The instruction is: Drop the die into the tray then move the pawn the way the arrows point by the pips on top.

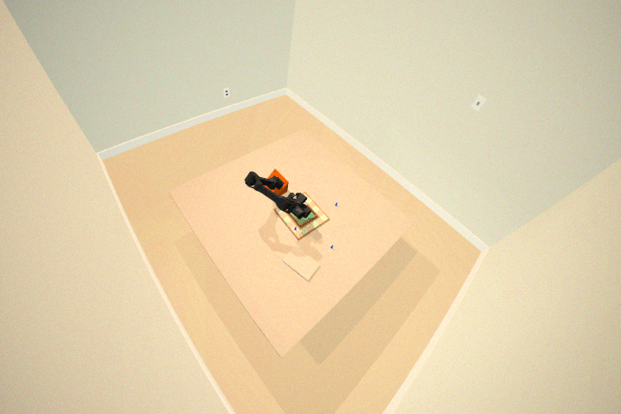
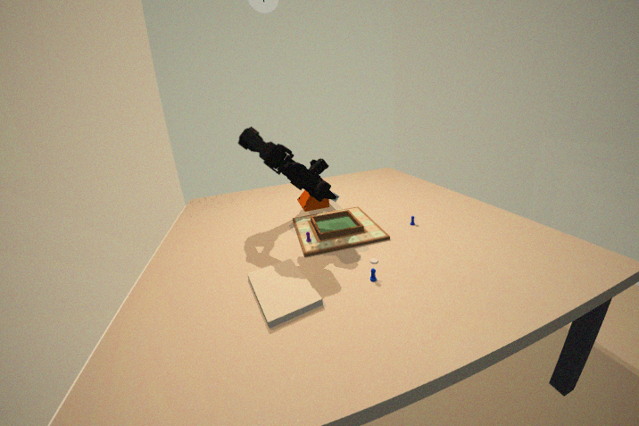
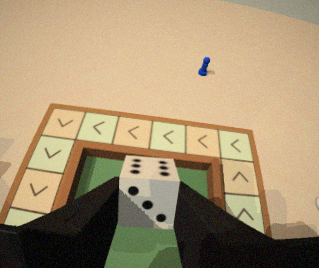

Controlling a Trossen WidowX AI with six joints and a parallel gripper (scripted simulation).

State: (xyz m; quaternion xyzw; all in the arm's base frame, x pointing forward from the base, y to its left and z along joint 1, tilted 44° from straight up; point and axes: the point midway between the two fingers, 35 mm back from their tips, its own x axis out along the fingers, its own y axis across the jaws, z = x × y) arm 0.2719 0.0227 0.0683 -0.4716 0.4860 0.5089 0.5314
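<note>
My gripper tip is now right at the white die. Also, from my gripper tip: green dice tray 12 cm below; then white disc 24 cm ahead, 12 cm below, 2 cm to the left; then purple pawn 12 cm to the right, 10 cm below, 6 cm ahead.
</note>
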